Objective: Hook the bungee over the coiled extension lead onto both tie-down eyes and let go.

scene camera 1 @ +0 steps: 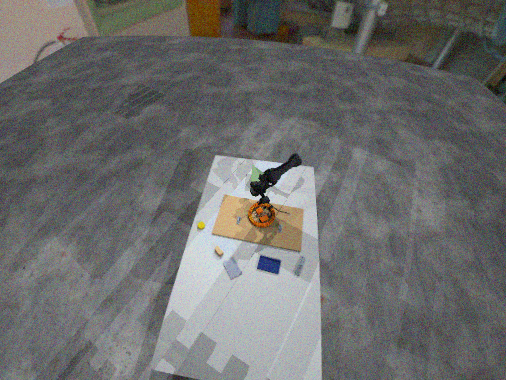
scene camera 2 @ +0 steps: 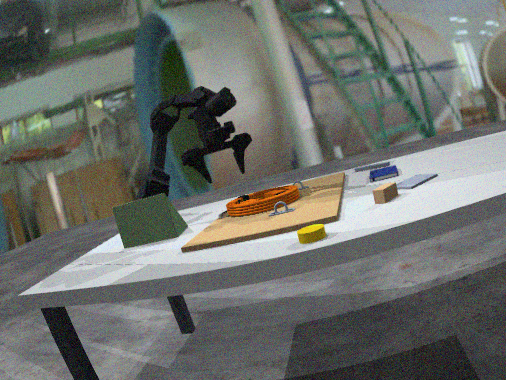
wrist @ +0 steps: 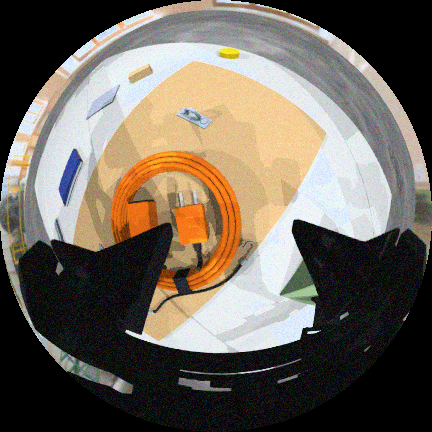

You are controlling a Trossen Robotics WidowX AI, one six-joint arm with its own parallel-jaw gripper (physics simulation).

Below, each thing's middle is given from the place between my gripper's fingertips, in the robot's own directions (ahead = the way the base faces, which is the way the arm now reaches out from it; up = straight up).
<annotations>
Right now my hand is 60 mm short of the orange coiled extension lead (scene camera 2: 265, 200), 60 mm to the right of it and 80 mm above it.
</annotations>
